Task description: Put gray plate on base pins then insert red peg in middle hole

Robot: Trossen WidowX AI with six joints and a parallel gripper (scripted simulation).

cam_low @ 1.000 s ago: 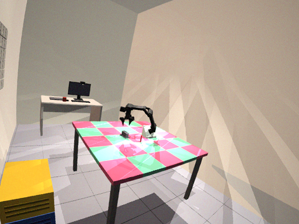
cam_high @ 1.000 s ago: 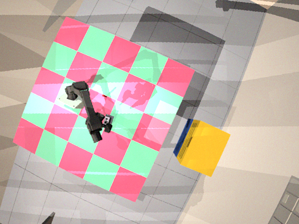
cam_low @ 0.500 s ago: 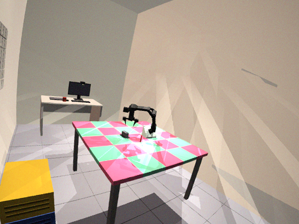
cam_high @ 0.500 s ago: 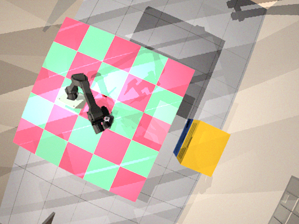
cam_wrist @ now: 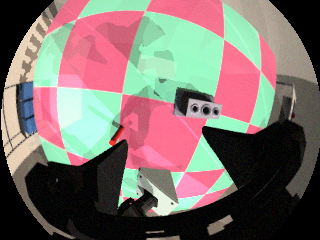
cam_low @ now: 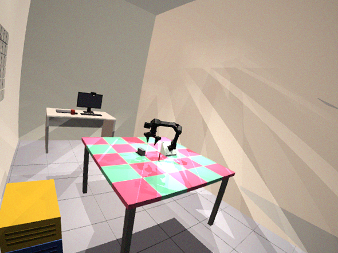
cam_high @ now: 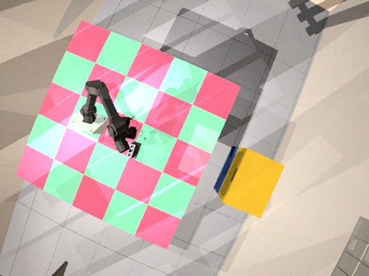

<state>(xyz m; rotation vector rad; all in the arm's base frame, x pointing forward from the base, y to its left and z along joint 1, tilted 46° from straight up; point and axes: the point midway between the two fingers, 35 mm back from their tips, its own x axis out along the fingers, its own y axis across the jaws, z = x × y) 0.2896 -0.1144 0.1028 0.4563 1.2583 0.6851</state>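
Right now my gripper tip is 60 mm past the red peg, 100 mm to the right of it and 110 mm above it. From my gripper tip the other things lie so: gray plate (20 mm ahead, 110 mm to the right, 110 mm below); dark base (20 mm ahead, 110 mm to the right, 140 mm below).
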